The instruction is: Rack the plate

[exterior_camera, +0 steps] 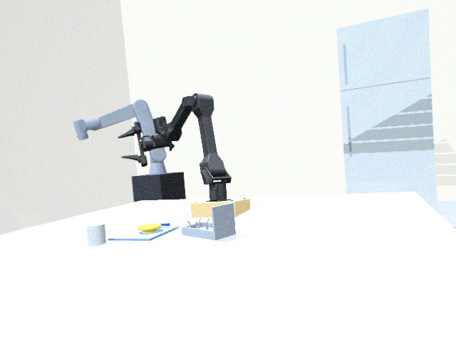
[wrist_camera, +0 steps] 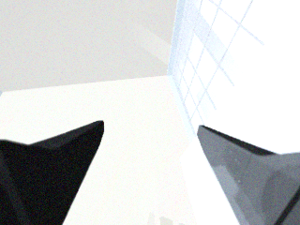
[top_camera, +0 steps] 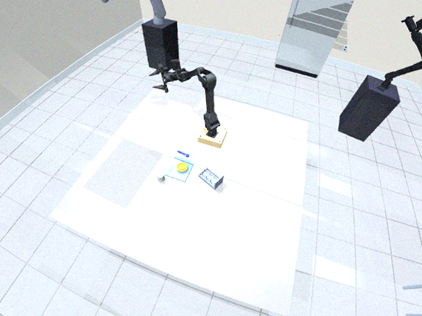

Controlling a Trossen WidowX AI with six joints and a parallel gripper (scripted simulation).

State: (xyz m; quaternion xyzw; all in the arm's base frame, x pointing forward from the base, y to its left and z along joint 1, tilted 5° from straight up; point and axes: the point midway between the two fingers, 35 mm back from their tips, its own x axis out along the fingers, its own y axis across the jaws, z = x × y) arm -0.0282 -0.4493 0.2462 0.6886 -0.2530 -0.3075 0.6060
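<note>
My gripper tip is 440 mm to the right of the yellow plate, 330 mm short of it and 260 mm above it. The rest, counted from my gripper tip: white cup: 450 mm ahead, 370 mm to the left, 250 mm below; then blue utensil: 390 mm to the left, 270 mm below, 230 mm ahead; then grey dish rack: 620 mm to the left, 310 mm ahead, 250 mm below.
</note>
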